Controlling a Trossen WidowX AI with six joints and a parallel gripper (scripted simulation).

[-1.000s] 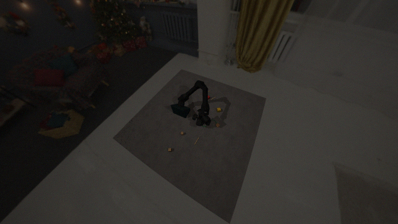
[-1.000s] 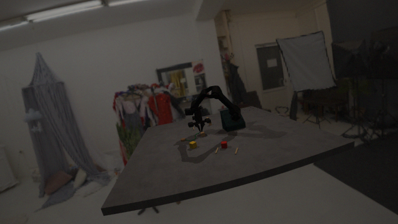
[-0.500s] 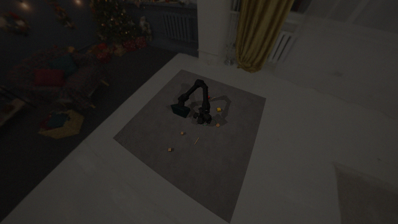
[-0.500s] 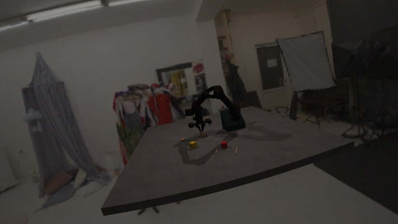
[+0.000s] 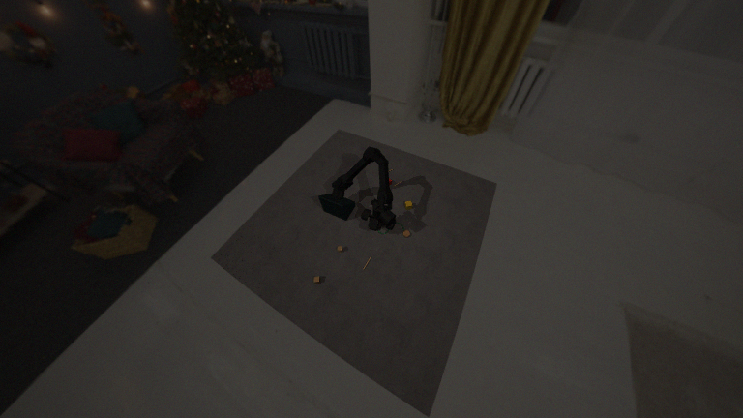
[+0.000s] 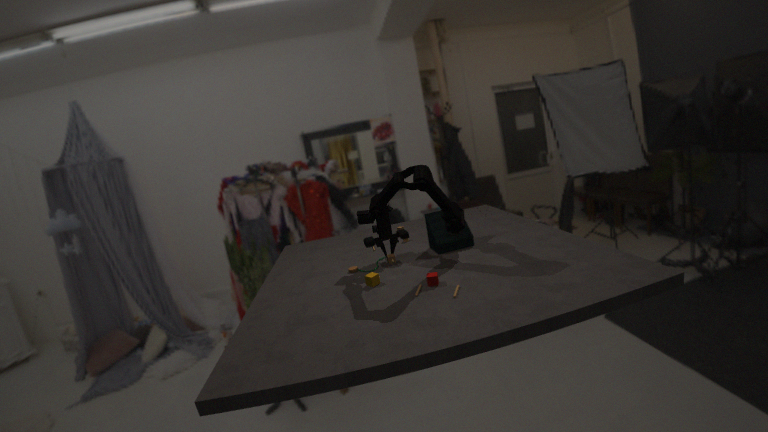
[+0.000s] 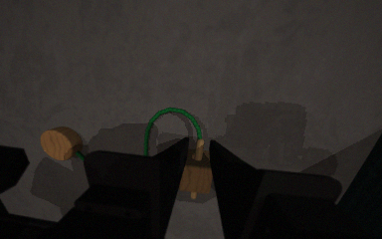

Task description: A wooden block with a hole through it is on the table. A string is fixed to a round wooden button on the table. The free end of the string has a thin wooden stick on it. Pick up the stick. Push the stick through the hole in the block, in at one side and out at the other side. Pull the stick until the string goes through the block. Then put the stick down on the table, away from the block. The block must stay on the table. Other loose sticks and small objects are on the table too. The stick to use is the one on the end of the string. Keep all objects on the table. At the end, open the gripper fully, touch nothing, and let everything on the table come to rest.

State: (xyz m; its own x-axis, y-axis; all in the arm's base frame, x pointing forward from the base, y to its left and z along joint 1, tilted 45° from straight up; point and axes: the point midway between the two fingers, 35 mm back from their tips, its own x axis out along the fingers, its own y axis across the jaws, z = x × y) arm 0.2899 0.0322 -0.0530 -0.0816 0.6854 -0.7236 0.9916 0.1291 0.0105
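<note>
Right now the thin wooden stick is 2 cm to the left of my gripper tip. Also, from my gripper tip: round wooden button (16 cm ahead, 4 cm to the left, 1 cm below); then wooden block (3 cm to the left); then yellow cube (9 cm ahead, 22 cm to the left).
</note>
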